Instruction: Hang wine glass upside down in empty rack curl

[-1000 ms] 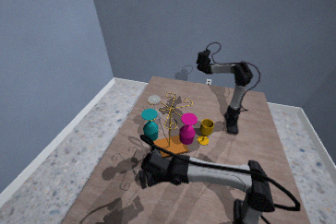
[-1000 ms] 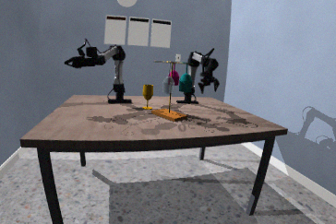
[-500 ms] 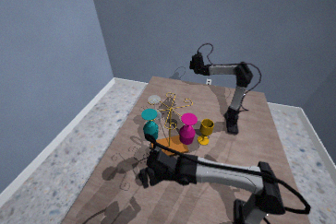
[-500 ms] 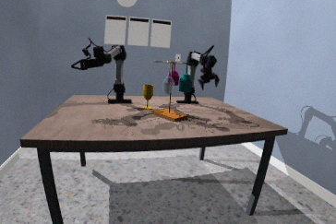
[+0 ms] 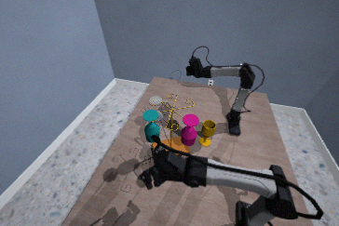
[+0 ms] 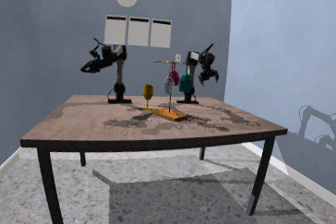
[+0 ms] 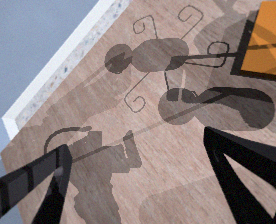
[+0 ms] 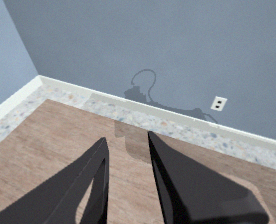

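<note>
Right now my right hand is 19 cm past the yellow wine glass, 45 cm to the right of it and 21 cm above it. Round my right hand: clear glass (13 cm ahead, 51 cm to the left); magenta glass (7 cm behind, 61 cm to the left, 1 cm above); wire rack (3 cm ahead, 56 cm to the left, 10 cm below).
</note>
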